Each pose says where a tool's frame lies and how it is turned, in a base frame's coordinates. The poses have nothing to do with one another.
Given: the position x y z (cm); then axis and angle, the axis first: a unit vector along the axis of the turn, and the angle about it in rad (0 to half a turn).
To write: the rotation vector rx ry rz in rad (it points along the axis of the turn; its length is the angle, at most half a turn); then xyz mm. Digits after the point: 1 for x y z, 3 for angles.
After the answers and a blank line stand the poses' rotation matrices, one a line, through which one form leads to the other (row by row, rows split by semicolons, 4 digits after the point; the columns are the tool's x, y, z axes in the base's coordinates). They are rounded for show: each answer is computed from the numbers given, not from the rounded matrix.
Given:
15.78 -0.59 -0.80 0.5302 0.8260 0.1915 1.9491
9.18 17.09 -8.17 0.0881 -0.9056 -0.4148 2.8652
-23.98 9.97 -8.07 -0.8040 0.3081 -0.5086 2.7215
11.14 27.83 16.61 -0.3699 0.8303 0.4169 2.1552
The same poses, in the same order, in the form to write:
1.033 1.610 0.373 157.8 -5.9 -8.0
0.252 -2.595 -1.189 91.8 170.9 -81.7
-2.188 0.838 -1.384 -239.8 99.7 -80.7
-0.797 1.789 0.898 111.4 278.3 166.1

0.0156 0.4217 0.9066; 0.7776 0.5649 -0.2761; -0.6285 0.7093 -0.3191
-0.9468 -0.0434 -0.3188; -0.2697 0.6472 0.7130; 0.1754 0.7611 -0.6244
0.3236 -0.2665 0.9079; -0.6813 -0.7315 0.0281; 0.6566 -0.6277 -0.4182
-0.3394 -0.8243 0.4532; -0.1289 0.5180 0.8456; -0.9318 0.2286 -0.2820

